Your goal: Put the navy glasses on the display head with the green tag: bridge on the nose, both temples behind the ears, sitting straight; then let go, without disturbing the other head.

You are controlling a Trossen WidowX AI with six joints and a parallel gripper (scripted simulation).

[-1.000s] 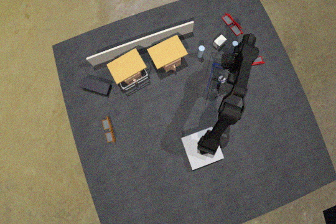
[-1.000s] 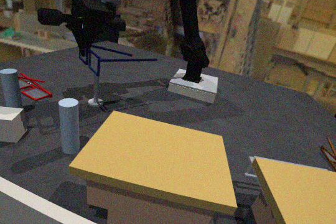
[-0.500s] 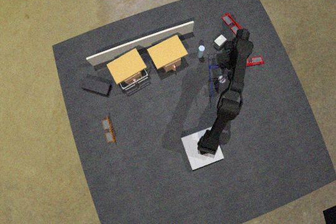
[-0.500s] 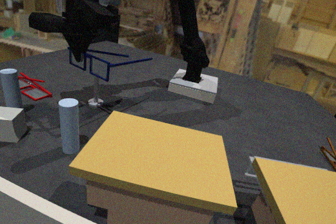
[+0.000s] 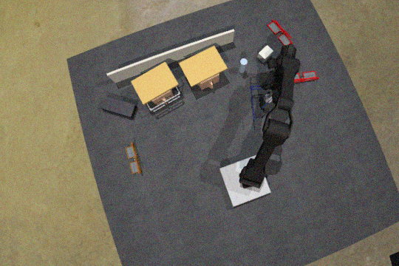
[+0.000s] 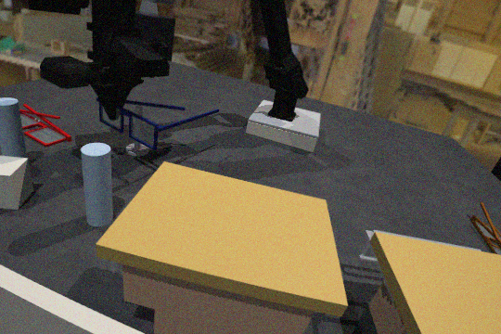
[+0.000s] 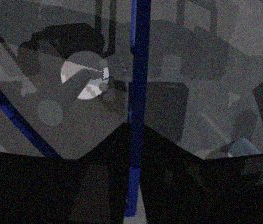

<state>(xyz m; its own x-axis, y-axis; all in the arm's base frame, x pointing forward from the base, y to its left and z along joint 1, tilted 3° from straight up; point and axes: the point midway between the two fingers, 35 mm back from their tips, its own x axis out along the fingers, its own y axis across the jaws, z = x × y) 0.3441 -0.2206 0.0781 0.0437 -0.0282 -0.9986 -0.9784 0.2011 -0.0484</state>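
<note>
Now: the white peg 40 mm below my gripper tip, 30 mm behind it and 20 mm to the left of it. Also, from my gripper tip: white board (390 mm to the left, 270 mm ahead, 10 mm below); then dark case (690 mm to the left, 120 mm ahead, 50 mm below); then cube (170 mm ahead, 40 mm below, 30 mm to the right).
</note>
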